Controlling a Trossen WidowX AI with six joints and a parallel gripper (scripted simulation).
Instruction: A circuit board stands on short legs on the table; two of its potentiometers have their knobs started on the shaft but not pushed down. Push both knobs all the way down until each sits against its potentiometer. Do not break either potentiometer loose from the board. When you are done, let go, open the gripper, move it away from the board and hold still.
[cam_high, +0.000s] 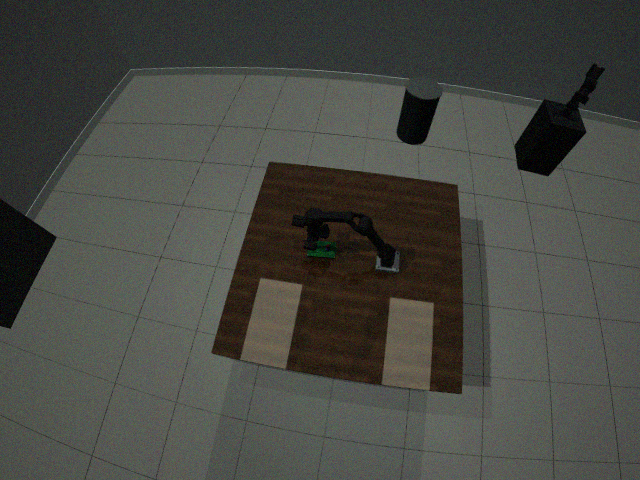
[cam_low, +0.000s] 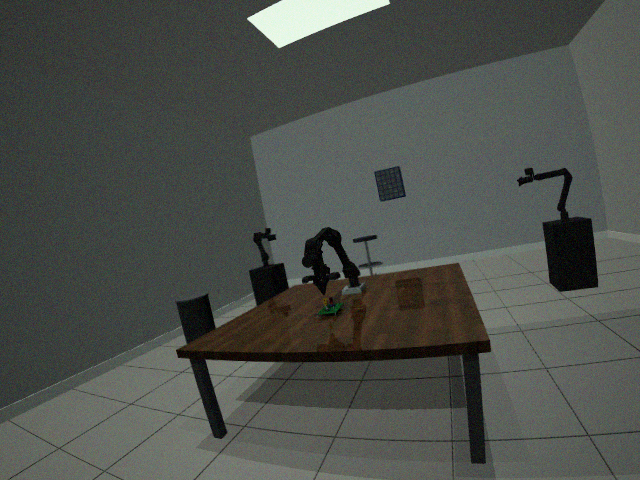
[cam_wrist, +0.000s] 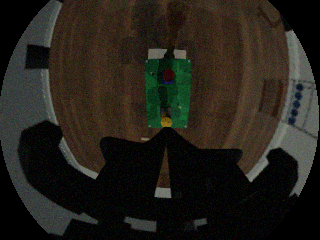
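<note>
My gripper tip is 4 cm above the yellow knob. The rest, counted from my gripper tip: red knob (7 cm behind, 6 cm below, 1 cm to the right).
</note>
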